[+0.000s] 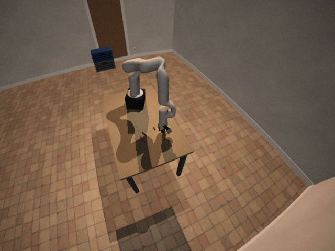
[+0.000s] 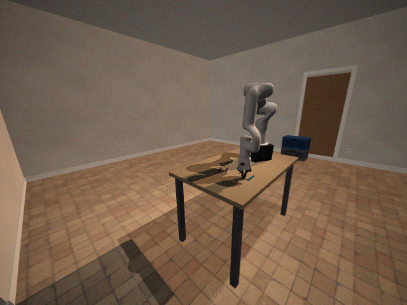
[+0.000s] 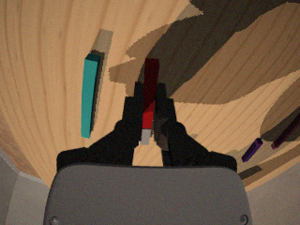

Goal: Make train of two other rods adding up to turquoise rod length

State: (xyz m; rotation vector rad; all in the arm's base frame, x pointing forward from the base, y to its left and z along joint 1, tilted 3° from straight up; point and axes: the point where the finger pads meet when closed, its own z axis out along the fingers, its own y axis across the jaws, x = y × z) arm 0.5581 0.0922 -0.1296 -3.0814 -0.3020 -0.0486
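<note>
My hand is 2 cm above the red rod. Also, from my hand: grey rod: 5 cm behind, 1 cm to the right, 2 cm below; then turquoise rod: 2 cm behind, 5 cm to the left, 2 cm below; then orange rod: 8 cm behind, 6 cm to the right, 2 cm below.
</note>
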